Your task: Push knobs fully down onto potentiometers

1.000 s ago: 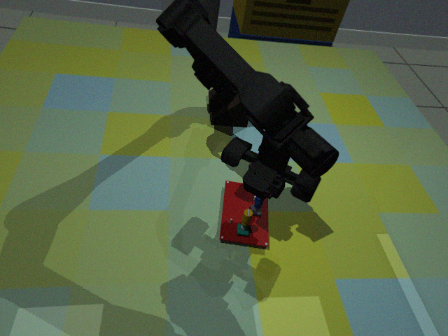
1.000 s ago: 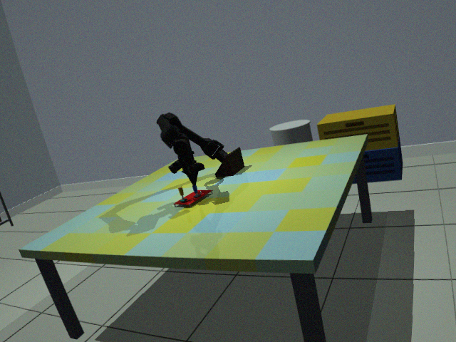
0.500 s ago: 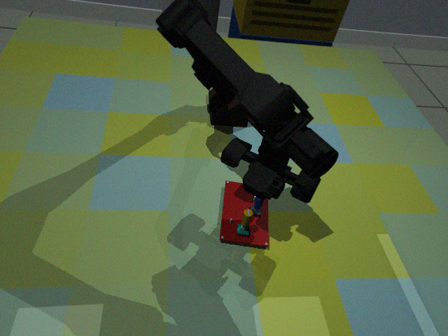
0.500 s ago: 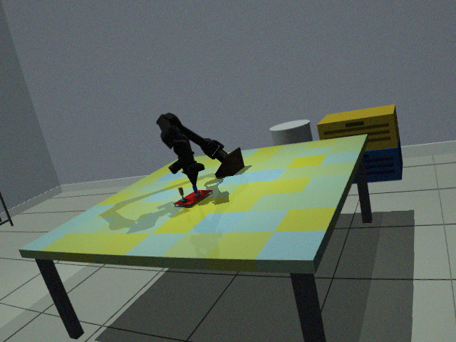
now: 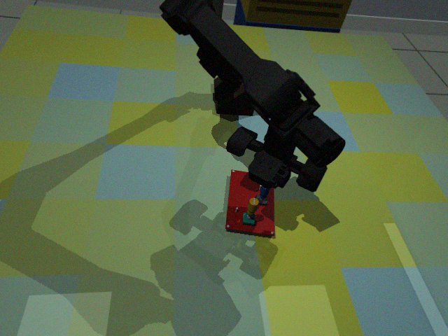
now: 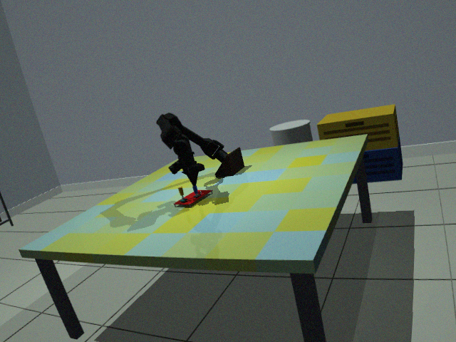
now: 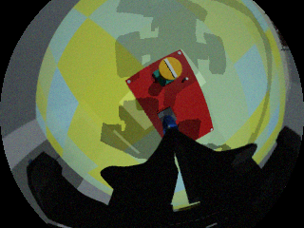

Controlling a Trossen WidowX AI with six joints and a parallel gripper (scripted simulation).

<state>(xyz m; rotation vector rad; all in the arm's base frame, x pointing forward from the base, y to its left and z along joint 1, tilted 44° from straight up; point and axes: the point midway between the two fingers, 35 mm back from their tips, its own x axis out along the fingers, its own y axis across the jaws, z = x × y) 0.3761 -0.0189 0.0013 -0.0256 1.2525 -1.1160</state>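
The blue knob is 10 mm below my gripper tip. Also, from my gripper tip: yellow knob: 50 mm ahead, 40 mm to the right.
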